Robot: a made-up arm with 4 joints.
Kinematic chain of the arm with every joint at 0, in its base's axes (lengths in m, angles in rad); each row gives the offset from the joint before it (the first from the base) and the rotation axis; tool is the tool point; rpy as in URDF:
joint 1: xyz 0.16 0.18 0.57 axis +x
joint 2: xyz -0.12 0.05 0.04 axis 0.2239 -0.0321 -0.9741
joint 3: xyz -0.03 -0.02 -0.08 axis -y
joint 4: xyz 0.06 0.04 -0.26 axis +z
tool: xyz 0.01 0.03 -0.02 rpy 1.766 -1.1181 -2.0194
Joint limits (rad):
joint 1: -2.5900..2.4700
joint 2: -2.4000..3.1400
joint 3: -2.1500..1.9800
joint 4: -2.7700..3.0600
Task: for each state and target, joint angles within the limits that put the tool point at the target. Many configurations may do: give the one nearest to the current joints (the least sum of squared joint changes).
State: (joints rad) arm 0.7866 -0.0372 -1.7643 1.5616
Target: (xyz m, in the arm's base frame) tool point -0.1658 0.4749 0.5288
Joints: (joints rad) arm 0.5260 0.5264 -1.1085 1.4766
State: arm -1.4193 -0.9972 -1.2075 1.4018
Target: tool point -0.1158 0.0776 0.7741
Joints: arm -0.9922 -1.1546 -1.7491 1.5706
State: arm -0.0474 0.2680 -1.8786 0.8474
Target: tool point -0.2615 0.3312 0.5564
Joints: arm 0.0808 0.1617 -1.7821 0.7589
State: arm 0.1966 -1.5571 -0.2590 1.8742
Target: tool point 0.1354 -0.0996 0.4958
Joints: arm -0.5067 -1.8405 -0.6876 1.8776
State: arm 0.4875 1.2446 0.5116 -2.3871
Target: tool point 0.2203 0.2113 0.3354
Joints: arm 0.1200 0.3914 0.5410 -1.9685
